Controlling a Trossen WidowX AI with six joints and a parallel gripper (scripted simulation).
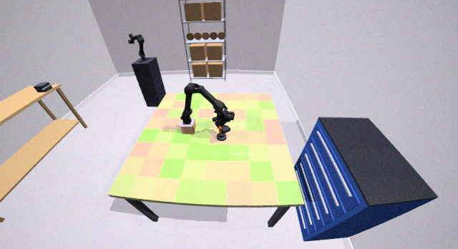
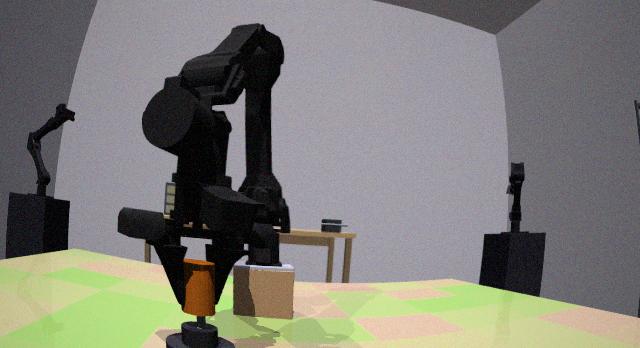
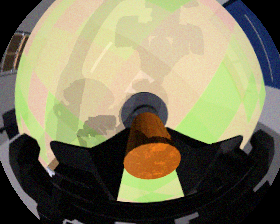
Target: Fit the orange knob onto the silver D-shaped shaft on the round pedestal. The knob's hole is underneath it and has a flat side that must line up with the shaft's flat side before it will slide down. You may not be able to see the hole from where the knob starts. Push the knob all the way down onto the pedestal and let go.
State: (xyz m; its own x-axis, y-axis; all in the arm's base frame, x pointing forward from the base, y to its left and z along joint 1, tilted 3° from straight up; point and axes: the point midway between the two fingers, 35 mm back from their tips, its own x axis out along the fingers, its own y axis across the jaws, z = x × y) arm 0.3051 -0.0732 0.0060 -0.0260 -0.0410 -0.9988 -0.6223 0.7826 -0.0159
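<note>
The round black pedestal is 4 cm below my gripper tip. Round my gripper tip: orange knob 3 cm above.
</note>
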